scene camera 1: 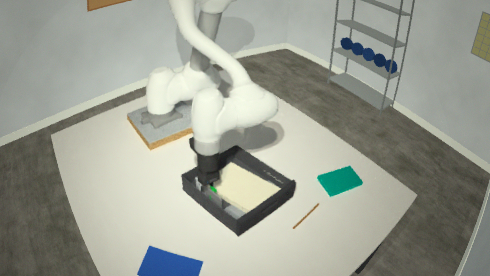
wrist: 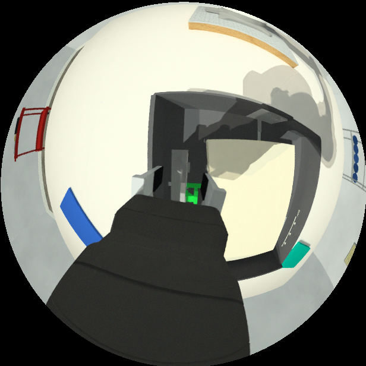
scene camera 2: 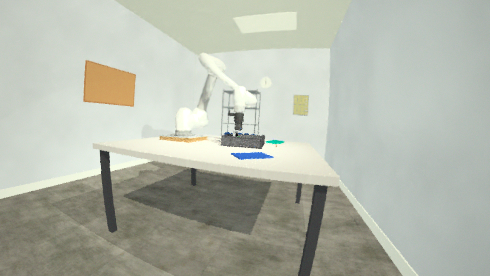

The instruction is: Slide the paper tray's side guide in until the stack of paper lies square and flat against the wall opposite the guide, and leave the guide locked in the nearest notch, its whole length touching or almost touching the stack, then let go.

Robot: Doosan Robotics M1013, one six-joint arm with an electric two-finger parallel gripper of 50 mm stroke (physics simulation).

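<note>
The dark paper tray sits on the table. The cream paper stack lies in it, towards the wall opposite the guide; whether it touches that wall is hard to tell. The grey upright side guide stands near the other side wall, with a dark gap to the stack in the wrist view. Its green latch is on the stack's side. My gripper is open, its fingers on either side of the guide plate and latch. My gripper's body hides the near part of the guide.
A teal block and a brown stick lie beside the tray. A blue sheet lies near the table edge. The arm's base board is behind the tray.
</note>
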